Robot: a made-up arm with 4 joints.
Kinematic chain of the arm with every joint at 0, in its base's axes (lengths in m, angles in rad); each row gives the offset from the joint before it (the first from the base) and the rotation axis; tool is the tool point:
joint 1: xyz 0 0 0.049 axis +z
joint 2: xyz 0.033 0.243 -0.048 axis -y
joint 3: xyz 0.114 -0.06 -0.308 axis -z
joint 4: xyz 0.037 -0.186 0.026 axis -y
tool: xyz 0.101 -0.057 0
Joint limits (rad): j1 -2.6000..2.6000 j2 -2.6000..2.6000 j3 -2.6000..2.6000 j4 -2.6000..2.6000
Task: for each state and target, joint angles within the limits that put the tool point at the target. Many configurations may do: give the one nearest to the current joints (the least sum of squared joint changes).
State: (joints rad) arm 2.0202 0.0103 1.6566 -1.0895
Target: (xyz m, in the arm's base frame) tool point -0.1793 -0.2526 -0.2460
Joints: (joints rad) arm 1.4754 -0.4972 1.8524 -0.8967
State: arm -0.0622 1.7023 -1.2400 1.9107
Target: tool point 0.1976 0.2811 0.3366
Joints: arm 0.1612 1.4973 -1.7352 1.7069
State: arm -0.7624 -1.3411 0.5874 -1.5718
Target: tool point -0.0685 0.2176 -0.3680
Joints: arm -1.4074 -1.1786 -0.2929 -1.3365
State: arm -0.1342 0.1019 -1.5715 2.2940
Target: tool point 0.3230 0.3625 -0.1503
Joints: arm 0.2592 0.1568 -2.0513 2.3129
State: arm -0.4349 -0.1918 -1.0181 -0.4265
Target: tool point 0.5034 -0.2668 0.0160
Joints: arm -0.8228 0.7202 -1.0966 -0.4046
